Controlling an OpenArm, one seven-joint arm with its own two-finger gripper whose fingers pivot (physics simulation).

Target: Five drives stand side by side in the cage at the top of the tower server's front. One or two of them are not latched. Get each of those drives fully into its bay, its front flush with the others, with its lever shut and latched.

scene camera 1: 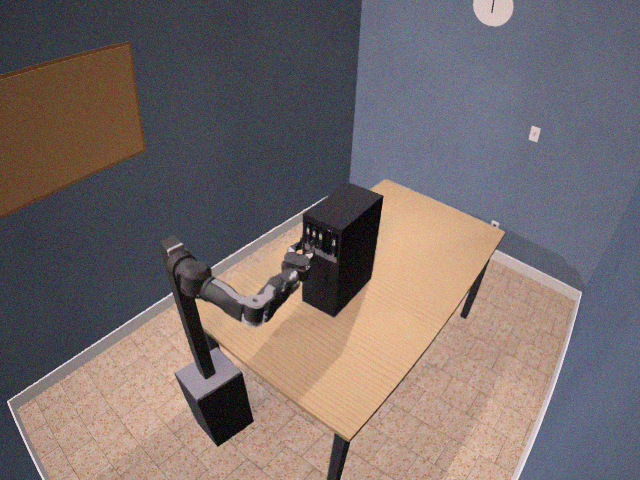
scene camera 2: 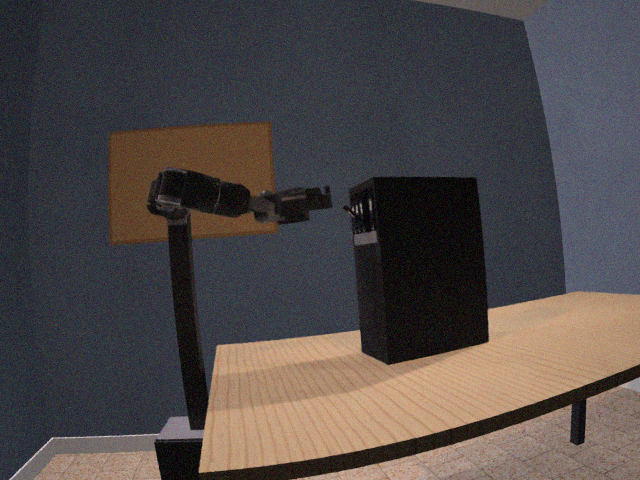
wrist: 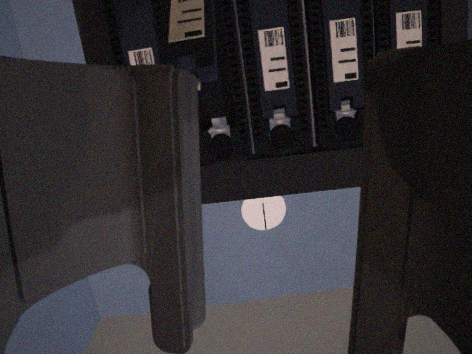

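Observation:
The black tower server (scene camera 1: 356, 242) (scene camera 2: 431, 268) stands on the table with its drive cage at the top front. The wrist view shows the cage upside down. There, the second drive from the left (wrist: 187, 20) has its lever swung out, its label tilted and nearer the camera, with a bare pale catch (wrist: 219, 127). That lever (scene camera 2: 348, 209) sticks out from the front in scene camera 2. Three drives (wrist: 274, 59) (wrist: 344, 50) (wrist: 409, 29) to its right have levers lying flat. The leftmost drive (wrist: 141, 56) is partly hidden by a finger. My gripper (wrist: 279, 216) (scene camera 1: 305, 250) (scene camera 2: 327, 197) is partly open, empty, a short gap before the cage.
The server stands on the wooden table (scene camera 1: 413, 289) (scene camera 2: 289, 413). The arm's post (scene camera 1: 192, 325) (scene camera 2: 183, 310) rises from its pedestal at the table's near end. A cork board (scene camera 1: 72, 124) (scene camera 2: 191, 155) hangs on the dark wall behind the arm.

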